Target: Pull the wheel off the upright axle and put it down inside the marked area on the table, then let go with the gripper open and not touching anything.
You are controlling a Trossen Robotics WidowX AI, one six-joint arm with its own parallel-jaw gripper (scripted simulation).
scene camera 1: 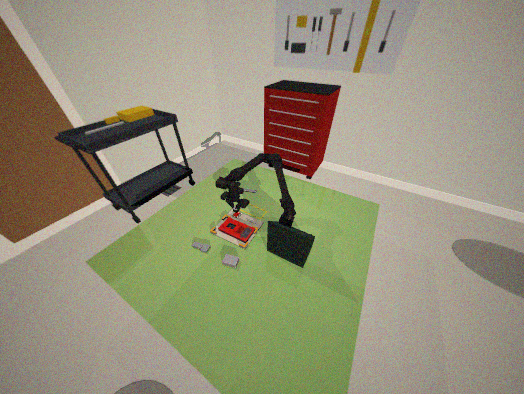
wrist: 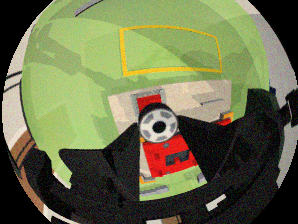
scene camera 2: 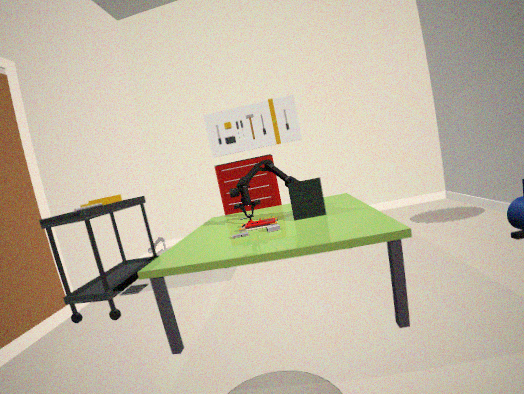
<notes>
I see my gripper [wrist: 157, 123] and a wheel [wrist: 153, 112].
</notes>
